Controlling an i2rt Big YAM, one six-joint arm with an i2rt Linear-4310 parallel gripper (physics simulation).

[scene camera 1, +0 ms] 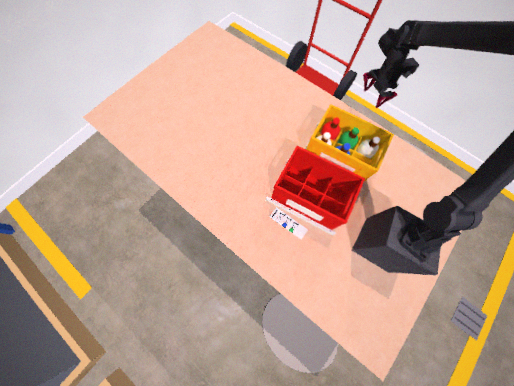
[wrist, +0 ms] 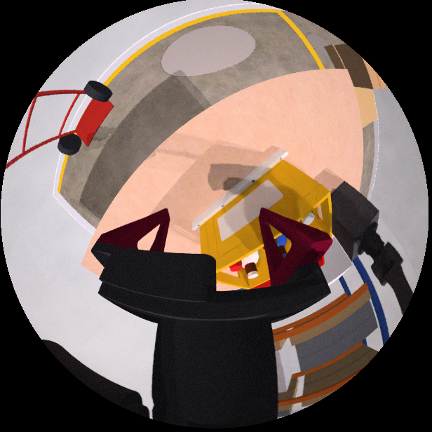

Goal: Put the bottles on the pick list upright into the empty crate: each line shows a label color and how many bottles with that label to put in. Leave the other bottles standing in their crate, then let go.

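Frame: origin at the arm's base, x ahead, y left, z up, level; centimetres.
Seen in the pictures: gripper, fingertip midpoint: (scene camera 1: 371, 99); arm's base, origin of the base link: (scene camera 1: 417, 239).
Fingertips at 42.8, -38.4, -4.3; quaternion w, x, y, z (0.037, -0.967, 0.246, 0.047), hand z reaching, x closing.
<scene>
Pixels of each thing's top centre, then the offset from my fingertips to it, as dx, dy, dz. "*": a spot on its surface instead. Level surfaces: height alone.
- yellow crate, surface spot: (scene camera 1: 368, 166) * -17.4, +25.4, -0.9
- red crate, surface spot: (scene camera 1: 337, 218) * -21.6, +48.9, -1.0
- pick list, surface spot: (scene camera 1: 301, 230) * -16.4, +56.3, -18.1
- table, its level: dz -18.2
The yellow crate (scene camera 1: 368, 166) (wrist: 305, 184) holds upright bottles: a red one (scene camera 1: 330, 131) at back left, a green one (scene camera 1: 349, 139) at back middle, a white one (scene camera 1: 368, 147) (wrist: 308, 218) at right, another white one (scene camera 1: 326, 140) (wrist: 251, 259) at front left, and a blue one (scene camera 1: 345, 149) (wrist: 281, 240) at front middle. The red crate (scene camera 1: 337, 218) stands in front of it, its visible compartments empty. The pick list (scene camera 1: 301, 230) shows blue and green marks; its numbers are too small to read. My gripper (scene camera 1: 372, 97) (wrist: 213, 212) is open and empty, high beyond the yellow crate's back side.
The arm's dark base (scene camera 1: 387, 242) stands on the table (scene camera 1: 195, 110) (wrist: 320, 120), right of the red crate. A red hand truck (scene camera 1: 320, 80) (wrist: 95, 120) stands beyond the table's back edge. A white strip (wrist: 240, 190) runs along the yellow crate's far side in the wrist view.
</scene>
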